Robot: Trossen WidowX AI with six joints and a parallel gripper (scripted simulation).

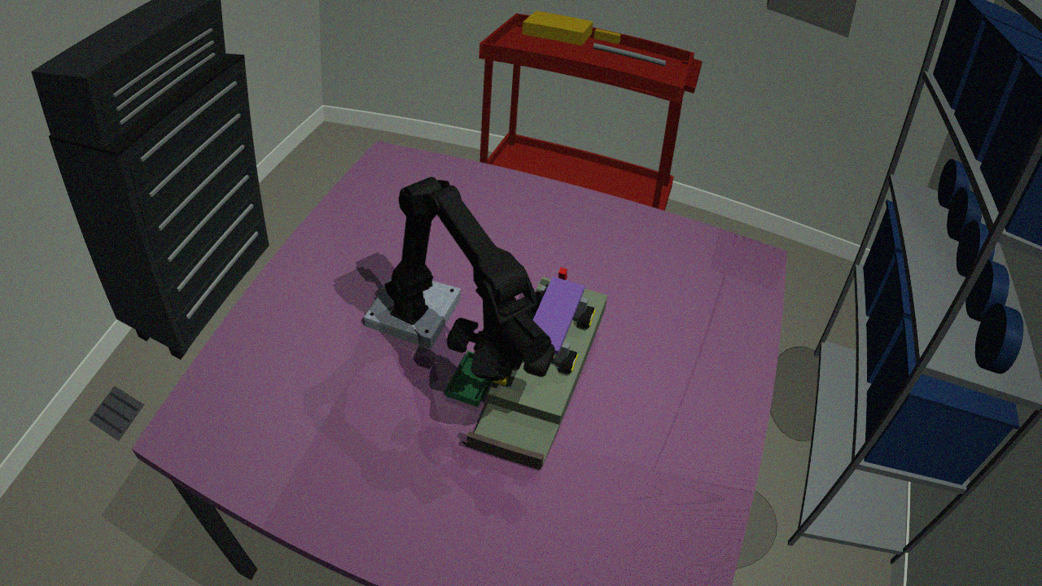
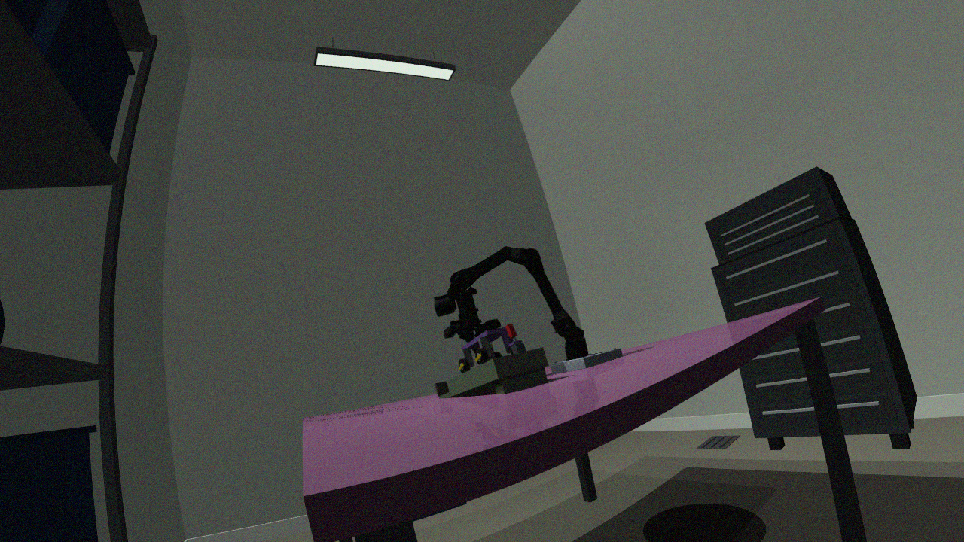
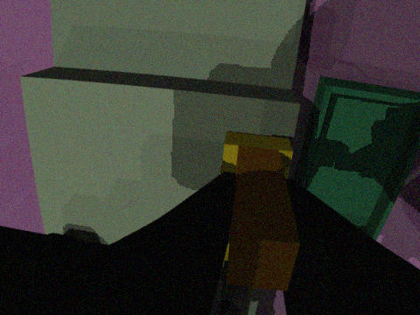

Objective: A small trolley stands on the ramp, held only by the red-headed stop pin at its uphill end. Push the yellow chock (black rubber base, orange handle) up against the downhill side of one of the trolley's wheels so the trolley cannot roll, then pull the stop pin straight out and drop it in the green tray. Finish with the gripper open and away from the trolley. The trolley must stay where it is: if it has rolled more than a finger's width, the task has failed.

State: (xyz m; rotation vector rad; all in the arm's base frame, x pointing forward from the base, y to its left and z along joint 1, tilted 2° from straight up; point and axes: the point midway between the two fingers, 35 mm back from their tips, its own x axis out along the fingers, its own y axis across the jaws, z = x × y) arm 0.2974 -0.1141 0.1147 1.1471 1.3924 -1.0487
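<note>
Right now my gripper tip is 1 cm past the red-headed stop pin, 28 cm to the right of it and 1 cm below it. Round my gripper tip: trolley 2 cm ahead, 17 cm to the left, 1 cm below; then green tray 8 cm behind, 4 cm to the left, 13 cm below; then yellow chock 2 cm to the left, 1 cm below.
</note>
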